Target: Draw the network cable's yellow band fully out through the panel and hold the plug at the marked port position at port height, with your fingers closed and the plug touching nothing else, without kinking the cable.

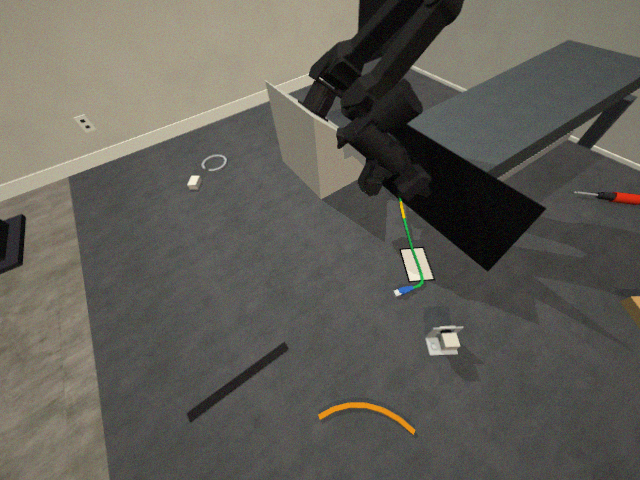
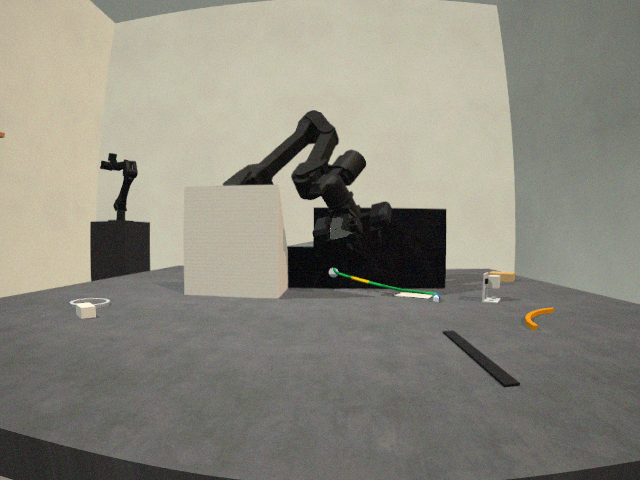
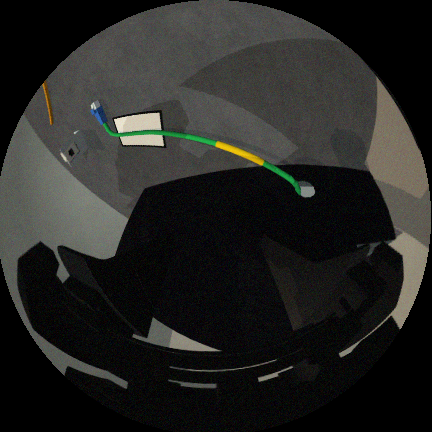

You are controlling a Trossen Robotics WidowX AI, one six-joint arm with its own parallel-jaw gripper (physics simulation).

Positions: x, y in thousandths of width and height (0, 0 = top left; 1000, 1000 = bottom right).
Labels:
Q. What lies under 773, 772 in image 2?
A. A dark strip.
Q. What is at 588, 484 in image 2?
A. My gripper.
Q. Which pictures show the dark strip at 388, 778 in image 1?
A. Image 1 and image 2 only.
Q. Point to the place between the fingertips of my gripper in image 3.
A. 506, 552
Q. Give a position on a black-edged white card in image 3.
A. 334, 281

